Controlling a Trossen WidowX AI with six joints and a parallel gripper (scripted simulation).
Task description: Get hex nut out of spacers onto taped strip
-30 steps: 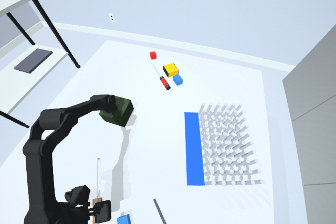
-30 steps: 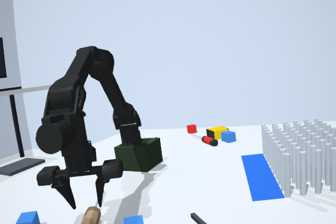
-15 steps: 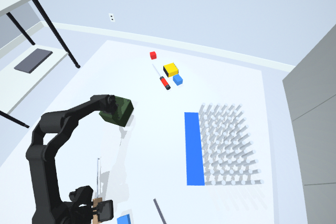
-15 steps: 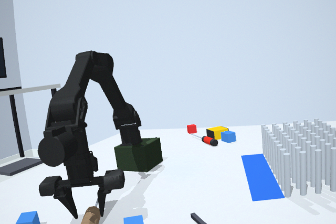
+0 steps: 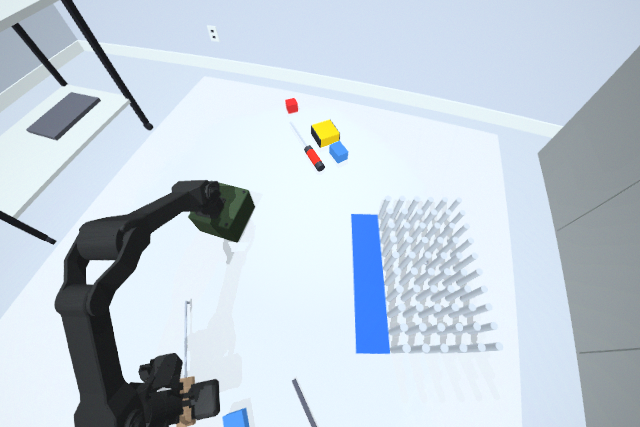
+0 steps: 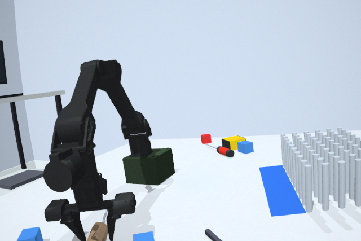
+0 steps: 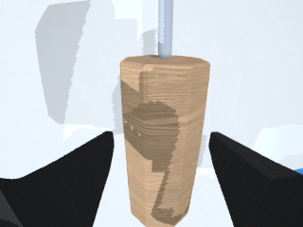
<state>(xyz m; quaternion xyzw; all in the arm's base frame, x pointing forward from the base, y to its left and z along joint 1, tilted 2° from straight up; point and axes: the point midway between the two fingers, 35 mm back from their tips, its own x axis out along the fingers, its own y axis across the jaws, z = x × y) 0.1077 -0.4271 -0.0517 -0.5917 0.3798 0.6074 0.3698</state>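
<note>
Right now the wooden-handled tool is 10 cm to the left of my gripper tip, 5 cm behind it and 1 cm above it. The rest, counted from my gripper tip: hex nut (49 cm ahead, 44 cm to the left); then blue taped strip (37 cm to the left, 34 cm ahead, 1 cm below); then yellow block (84 cm to the left, 12 cm ahead, 1 cm above).
</note>
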